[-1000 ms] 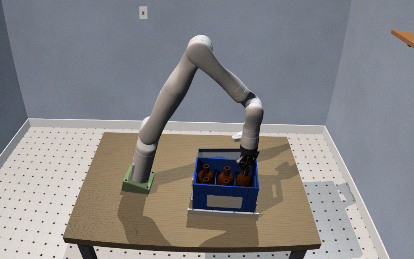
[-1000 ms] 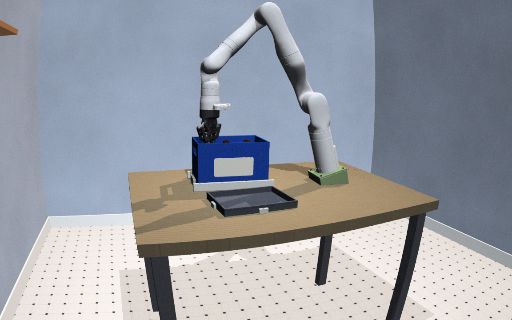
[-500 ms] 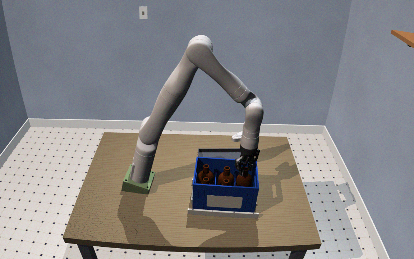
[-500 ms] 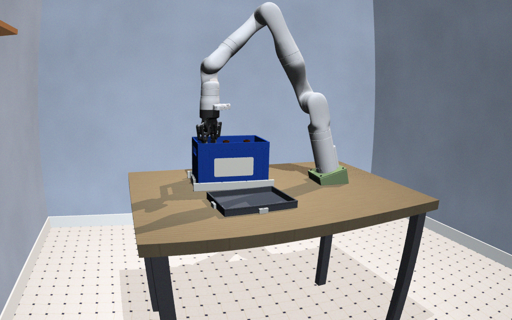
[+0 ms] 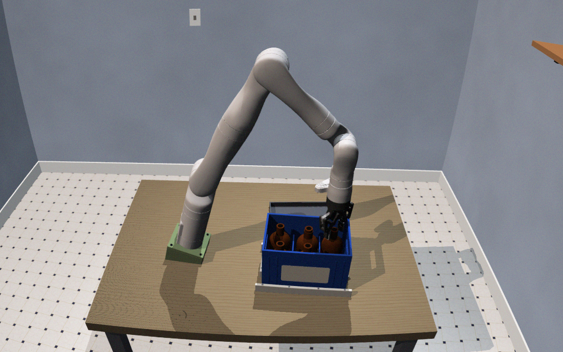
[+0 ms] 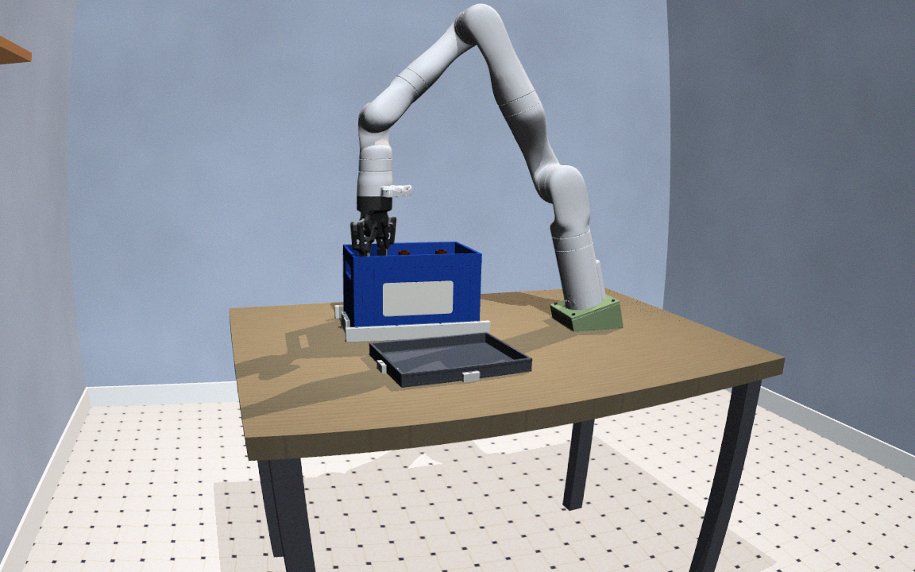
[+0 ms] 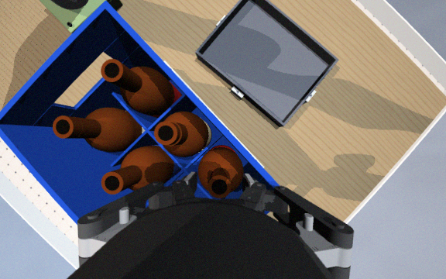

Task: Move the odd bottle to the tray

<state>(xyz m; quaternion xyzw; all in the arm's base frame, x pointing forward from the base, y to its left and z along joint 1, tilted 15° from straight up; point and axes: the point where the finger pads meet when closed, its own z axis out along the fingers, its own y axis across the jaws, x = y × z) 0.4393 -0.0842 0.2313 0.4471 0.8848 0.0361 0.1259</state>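
My hand is 9 cm past the blue crate, 7 cm above it and 3 cm to the left of it. The rest, counted from my hand: dark grey tray 24 cm to the left, 14 cm below, 6 cm behind.
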